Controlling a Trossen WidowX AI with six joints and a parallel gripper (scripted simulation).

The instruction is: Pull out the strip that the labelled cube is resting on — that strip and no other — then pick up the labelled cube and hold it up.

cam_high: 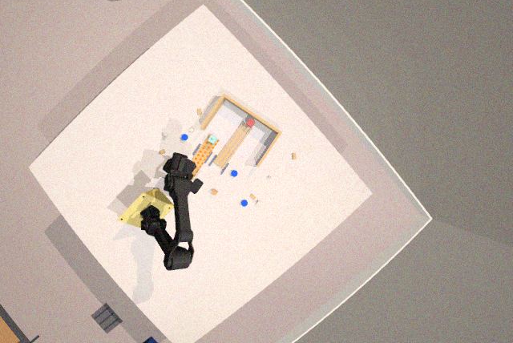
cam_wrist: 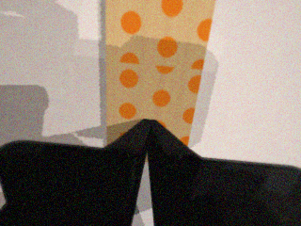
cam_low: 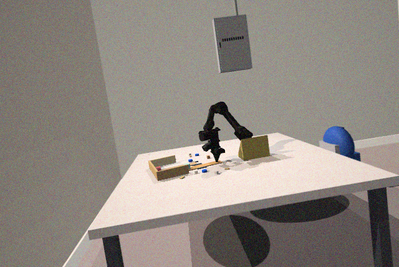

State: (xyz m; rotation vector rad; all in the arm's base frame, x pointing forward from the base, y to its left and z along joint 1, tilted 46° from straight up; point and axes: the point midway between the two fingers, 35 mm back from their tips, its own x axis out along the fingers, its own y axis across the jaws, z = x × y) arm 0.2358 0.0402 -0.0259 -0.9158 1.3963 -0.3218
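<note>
My gripper tip is now 190 mm short of the light teal cube, 70 mm to the right of it and 20 mm below it.
</note>
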